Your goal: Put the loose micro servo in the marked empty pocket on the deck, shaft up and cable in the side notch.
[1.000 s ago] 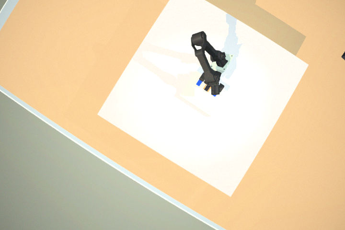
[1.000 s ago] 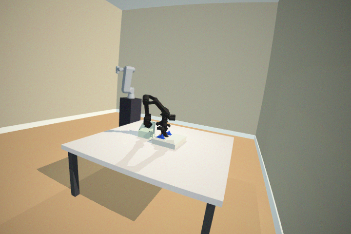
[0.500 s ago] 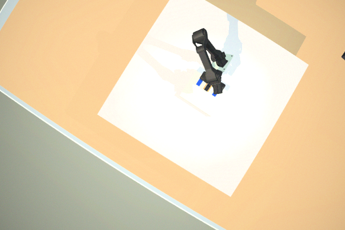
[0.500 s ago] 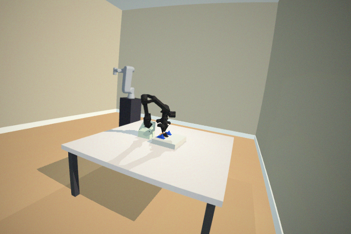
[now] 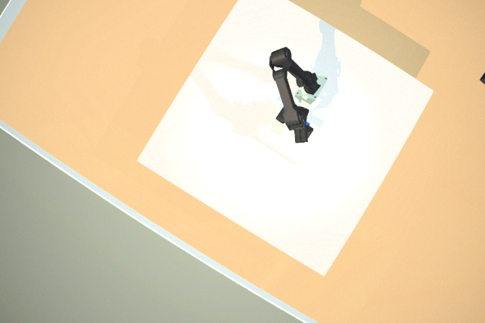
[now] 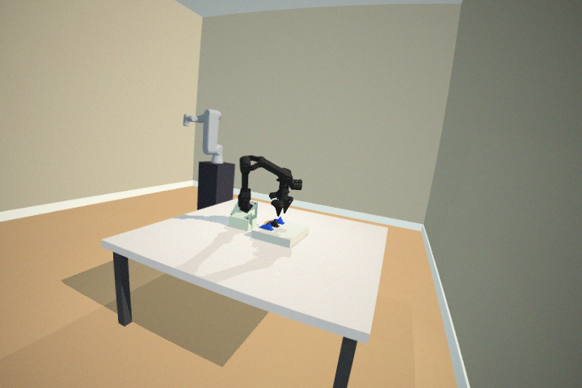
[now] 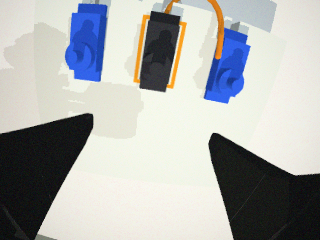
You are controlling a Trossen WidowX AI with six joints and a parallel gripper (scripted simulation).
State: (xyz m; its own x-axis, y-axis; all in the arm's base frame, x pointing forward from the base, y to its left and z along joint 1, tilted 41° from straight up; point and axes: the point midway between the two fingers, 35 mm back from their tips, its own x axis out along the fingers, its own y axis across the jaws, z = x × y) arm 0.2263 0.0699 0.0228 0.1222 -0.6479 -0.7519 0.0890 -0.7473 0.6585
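Now: gripper tip 6 cm short of the deck and 10 cm above it.
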